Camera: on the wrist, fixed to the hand. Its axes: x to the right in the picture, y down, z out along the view.
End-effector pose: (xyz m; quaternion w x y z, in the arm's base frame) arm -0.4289 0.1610 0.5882 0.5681 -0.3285 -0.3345 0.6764
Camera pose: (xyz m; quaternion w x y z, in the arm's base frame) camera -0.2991 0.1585 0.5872 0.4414 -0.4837 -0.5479 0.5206
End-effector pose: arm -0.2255 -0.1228 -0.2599 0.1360 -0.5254 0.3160 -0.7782
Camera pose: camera -0.3057 -0.0207 -0.2570 0.0568 0.5534 -0.5404 0.6313
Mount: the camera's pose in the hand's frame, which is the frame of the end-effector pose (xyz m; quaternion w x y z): -0.0204 -0.0701 -0.1074 0.9450 -0.3262 -0.0075 -0.0210
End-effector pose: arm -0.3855 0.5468 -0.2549 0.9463 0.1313 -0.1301 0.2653
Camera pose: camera -0.3458 0.5135 -0.3740 0.9417 -0.1799 -0.2138 0.1874
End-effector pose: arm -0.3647 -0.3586 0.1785 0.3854 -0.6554 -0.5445 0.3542
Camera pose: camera -0.3038 -0.3838 0.2904 0.1538 -0.7310 -0.6468 0.1539
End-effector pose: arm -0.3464 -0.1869 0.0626 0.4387 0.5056 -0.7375 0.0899
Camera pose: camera -0.2267 -0.1445 0.0901 0.5759 0.3508 -0.7189 -0.1686
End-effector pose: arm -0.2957 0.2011 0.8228 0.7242 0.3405 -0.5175 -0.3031
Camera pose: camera -0.2048 0.1956 0.7302 0.7852 0.0941 -0.3884 -0.4730
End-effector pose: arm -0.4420 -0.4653 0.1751 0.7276 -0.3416 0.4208 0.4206
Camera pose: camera -0.4198 -0.5923 0.1592 0.5881 -0.5658 0.2478 0.5220
